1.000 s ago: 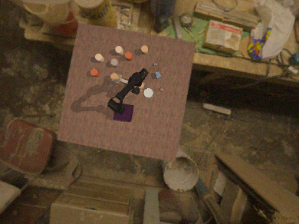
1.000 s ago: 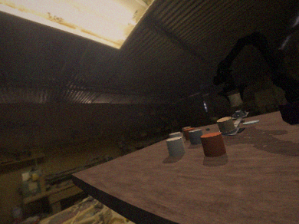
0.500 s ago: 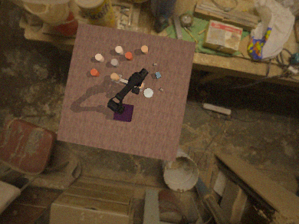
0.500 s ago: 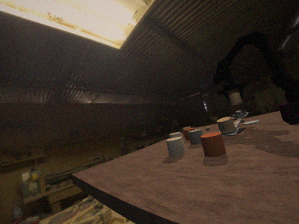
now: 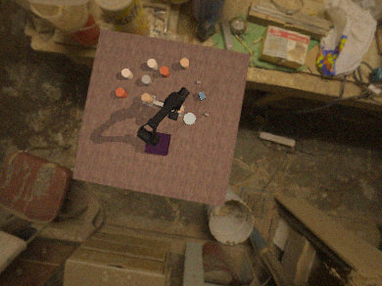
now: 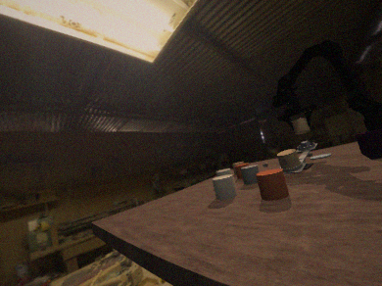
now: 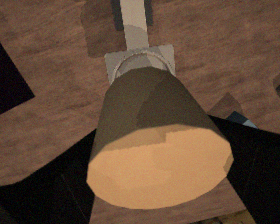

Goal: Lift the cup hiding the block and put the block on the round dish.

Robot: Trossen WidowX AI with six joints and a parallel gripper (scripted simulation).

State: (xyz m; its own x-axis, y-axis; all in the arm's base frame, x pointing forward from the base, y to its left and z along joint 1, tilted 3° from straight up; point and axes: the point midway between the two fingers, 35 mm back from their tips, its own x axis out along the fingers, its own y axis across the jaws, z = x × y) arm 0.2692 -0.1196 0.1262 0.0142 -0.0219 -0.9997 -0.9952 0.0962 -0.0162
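Now: gripper tip 8 cm above the grey block and 1 cm to the right of it. From my gripper tip the other things lie so: white round dish 17 cm below, 10 cm to the right, 3 cm behind; balance beam 13 cm to the left, 13 cm below, 2 cm ahead; small blue block 17 cm ahead, 15 cm below, 14 cm to the right.
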